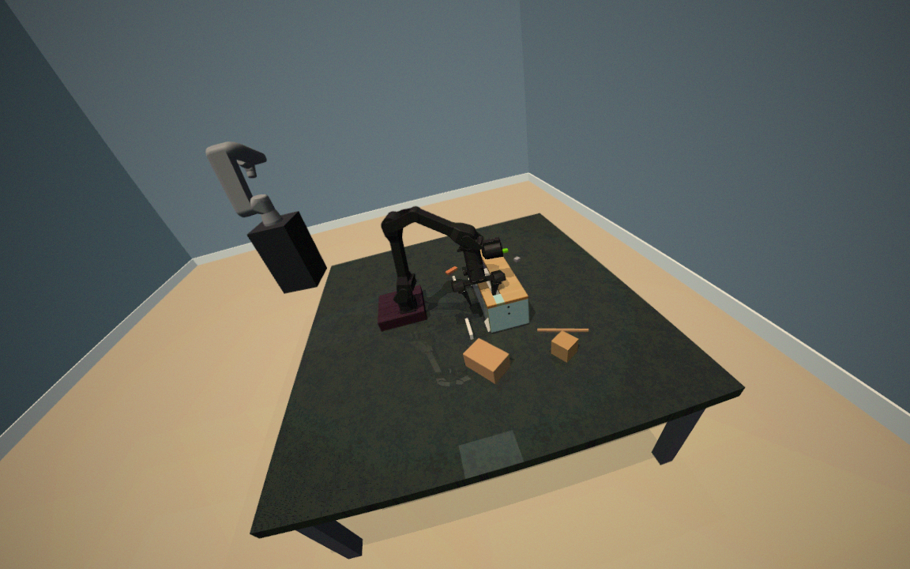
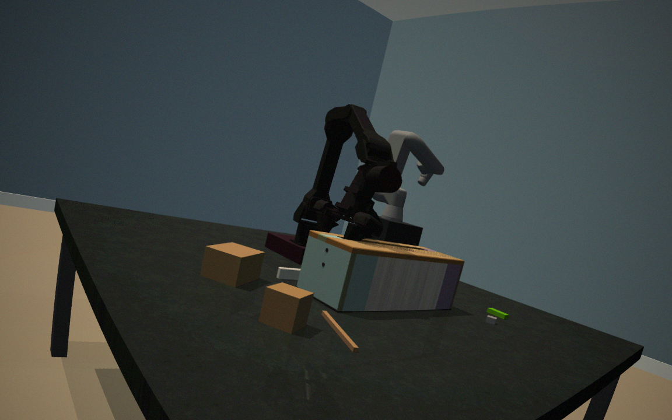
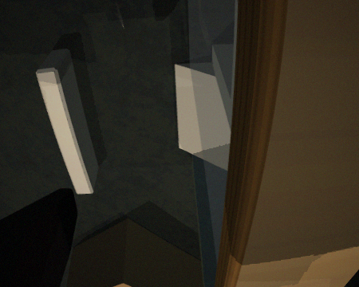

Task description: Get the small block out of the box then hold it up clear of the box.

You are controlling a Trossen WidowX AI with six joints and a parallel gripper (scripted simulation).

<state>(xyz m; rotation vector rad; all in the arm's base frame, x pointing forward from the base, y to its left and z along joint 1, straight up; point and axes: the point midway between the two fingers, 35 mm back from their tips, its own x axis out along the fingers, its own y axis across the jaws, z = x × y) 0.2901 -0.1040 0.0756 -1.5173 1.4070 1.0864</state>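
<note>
Right now my gripper tip is 60 mm short of the small block and 10 mm to the left of it. Round my gripper tip: thin wooden stick 250 mm ahead, 120 mm to the right, 90 mm below; box 120 mm to the left, 30 mm below, 30 mm ahead; small grey cube 370 mm to the left, 220 mm ahead, 80 mm below.
</note>
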